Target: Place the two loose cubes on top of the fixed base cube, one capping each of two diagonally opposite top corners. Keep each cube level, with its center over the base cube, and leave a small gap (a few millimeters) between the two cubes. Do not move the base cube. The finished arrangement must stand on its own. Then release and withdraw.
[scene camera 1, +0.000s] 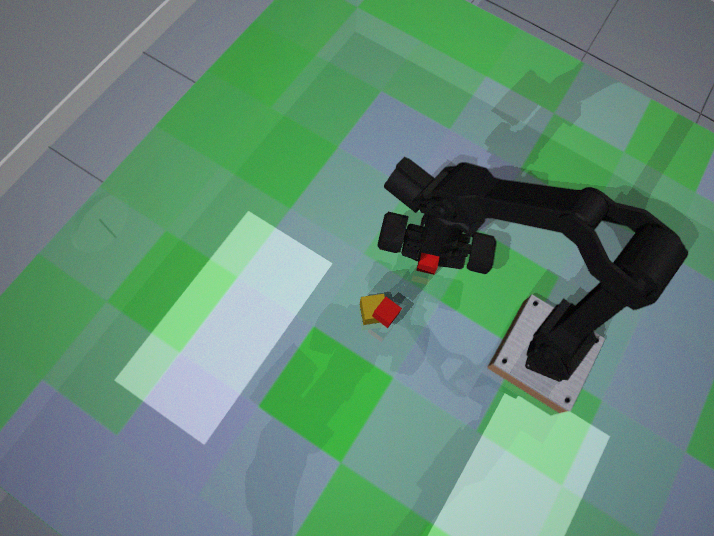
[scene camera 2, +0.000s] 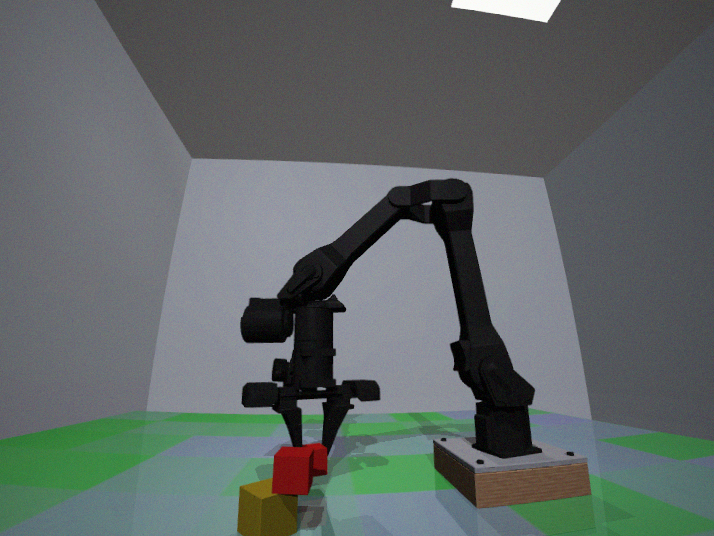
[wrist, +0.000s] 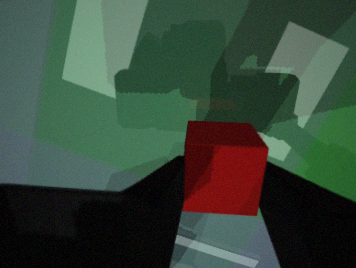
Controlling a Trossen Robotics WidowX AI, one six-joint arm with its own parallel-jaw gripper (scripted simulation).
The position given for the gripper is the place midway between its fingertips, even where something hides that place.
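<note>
Gripper (scene camera 2: 312, 459), (scene camera 1: 428, 261), (wrist: 219, 166), holding red cube (wrist: 224, 162). Also visible, red cube (scene camera 2: 293, 466).
</note>
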